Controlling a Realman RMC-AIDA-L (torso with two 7-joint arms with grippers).
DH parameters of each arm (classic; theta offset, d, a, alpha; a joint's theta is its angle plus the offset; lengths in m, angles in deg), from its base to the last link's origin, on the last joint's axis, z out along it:
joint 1: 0 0.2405 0 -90
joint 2: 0 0 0 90
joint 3: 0 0.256 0 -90
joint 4: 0 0 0 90
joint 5: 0 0.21 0 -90
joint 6: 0 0 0 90
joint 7: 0 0.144 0 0
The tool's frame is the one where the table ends.
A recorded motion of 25 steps. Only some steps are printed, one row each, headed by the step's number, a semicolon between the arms.
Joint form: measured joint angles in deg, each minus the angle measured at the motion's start. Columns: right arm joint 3, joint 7, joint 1, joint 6, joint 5, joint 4, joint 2; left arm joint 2, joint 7, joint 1, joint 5, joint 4, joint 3, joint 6.
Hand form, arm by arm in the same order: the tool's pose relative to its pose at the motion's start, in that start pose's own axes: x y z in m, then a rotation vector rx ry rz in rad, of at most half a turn. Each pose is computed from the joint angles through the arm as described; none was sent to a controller.
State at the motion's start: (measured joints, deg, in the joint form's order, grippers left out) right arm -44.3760 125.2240 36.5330 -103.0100 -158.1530 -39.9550 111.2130; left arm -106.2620 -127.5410 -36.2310 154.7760 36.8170 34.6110 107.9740
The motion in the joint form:
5: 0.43 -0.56 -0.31 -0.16 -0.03 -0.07 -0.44; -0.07 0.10 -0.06 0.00 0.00 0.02 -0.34
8: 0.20 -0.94 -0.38 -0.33 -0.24 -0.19 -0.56; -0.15 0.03 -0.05 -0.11 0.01 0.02 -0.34
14: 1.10 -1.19 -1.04 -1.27 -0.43 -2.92 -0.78; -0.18 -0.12 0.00 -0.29 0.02 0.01 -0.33
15: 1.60 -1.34 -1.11 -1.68 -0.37 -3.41 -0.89; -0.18 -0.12 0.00 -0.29 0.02 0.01 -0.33
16: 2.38 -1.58 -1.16 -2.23 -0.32 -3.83 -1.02; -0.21 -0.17 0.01 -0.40 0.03 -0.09 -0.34
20: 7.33 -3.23 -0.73 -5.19 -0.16 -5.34 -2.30; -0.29 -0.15 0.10 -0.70 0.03 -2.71 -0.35
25: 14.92 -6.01 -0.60 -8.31 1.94 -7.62 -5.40; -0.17 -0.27 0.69 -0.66 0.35 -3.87 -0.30
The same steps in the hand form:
5: 0.0029 -0.0025 -0.0028 0.0022 -0.0056 0.0006; 0.0009 -0.0003 0.0005 0.0039 0.0029 0.0031
8: 0.0041 -0.0031 -0.0037 0.0063 0.0013 -0.0058; 0.0011 0.0001 0.0011 0.0016 0.0040 0.0026
14: 0.0057 -0.0056 -0.0134 0.0291 -0.0207 -0.0077; 0.0011 0.0003 0.0013 -0.0010 0.0063 0.0001
15: 0.0060 -0.0057 -0.0160 0.0286 -0.0289 -0.0082; 0.0011 0.0003 0.0013 -0.0010 0.0063 0.0001
16: 0.0065 -0.0057 -0.0189 0.0244 -0.0393 -0.0080; 0.0014 0.0005 0.0014 -0.0029 0.0093 -0.0006
20: 0.0076 -0.0061 -0.0381 0.0026 -0.1042 -0.0133; 0.0026 0.0006 -0.0003 -0.0239 0.0536 -0.0125
25: 0.0115 -0.0114 -0.0750 -0.0016 -0.2474 -0.0302; -0.0006 -0.0019 -0.0026 -0.0263 0.0734 -0.0287

